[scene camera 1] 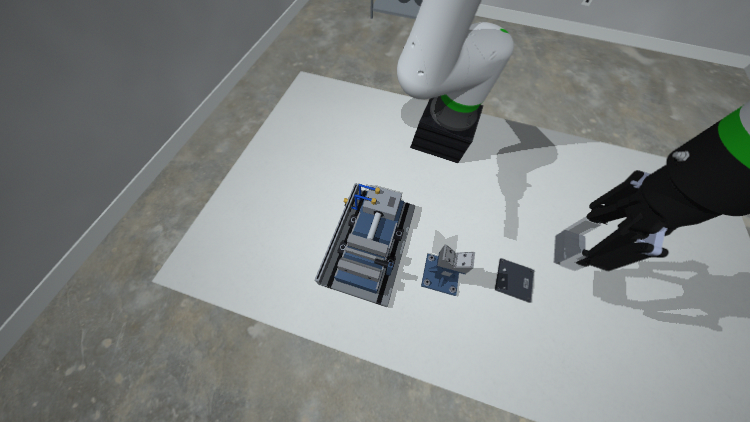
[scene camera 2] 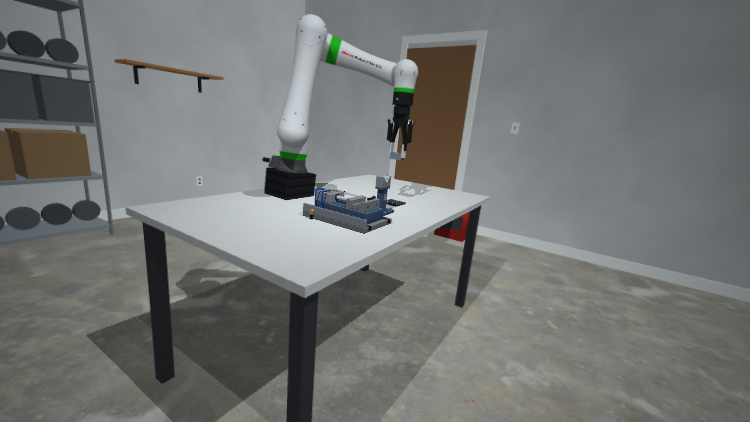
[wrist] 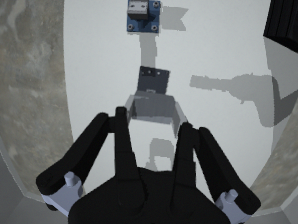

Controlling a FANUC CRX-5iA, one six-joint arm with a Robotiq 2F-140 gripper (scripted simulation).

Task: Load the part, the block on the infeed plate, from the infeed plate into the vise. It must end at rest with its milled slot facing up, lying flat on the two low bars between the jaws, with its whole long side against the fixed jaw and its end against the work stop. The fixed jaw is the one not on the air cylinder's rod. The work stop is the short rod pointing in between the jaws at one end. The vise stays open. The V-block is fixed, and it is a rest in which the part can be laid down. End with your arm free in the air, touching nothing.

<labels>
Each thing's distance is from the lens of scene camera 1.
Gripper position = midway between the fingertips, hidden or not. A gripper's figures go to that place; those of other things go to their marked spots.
gripper (scene camera 1: 567,250): 63 cm
part (scene camera 1: 567,244): 61 cm
</labels>
